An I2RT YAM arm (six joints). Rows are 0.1 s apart.
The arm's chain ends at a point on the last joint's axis. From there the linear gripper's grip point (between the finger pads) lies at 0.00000 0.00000 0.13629 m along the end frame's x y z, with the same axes.
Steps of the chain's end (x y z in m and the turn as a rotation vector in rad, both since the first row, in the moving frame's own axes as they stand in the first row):
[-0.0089 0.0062 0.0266 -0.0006 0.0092 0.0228]
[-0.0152 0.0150 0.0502 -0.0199 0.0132 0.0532]
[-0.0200 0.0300 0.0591 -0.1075 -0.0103 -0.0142]
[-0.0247 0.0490 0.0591 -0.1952 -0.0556 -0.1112]
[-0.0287 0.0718 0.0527 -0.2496 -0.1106 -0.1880]
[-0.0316 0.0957 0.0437 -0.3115 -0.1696 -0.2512]
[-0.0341 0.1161 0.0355 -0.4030 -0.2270 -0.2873]
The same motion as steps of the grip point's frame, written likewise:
[-0.0076 0.0063 0.0266 -0.0006 0.0092 0.0228]
[-0.0135 0.0178 0.0502 -0.0199 0.0132 0.0532]
[-0.0213 0.0446 0.0583 -0.1075 -0.0103 -0.0142]
[-0.0307 0.0758 0.0563 -0.1952 -0.0556 -0.1112]
[-0.0403 0.1066 0.0477 -0.2496 -0.1106 -0.1880]
[-0.0487 0.1397 0.0353 -0.3115 -0.1696 -0.2512]
[-0.0558 0.1727 0.0213 -0.4030 -0.2270 -0.2873]

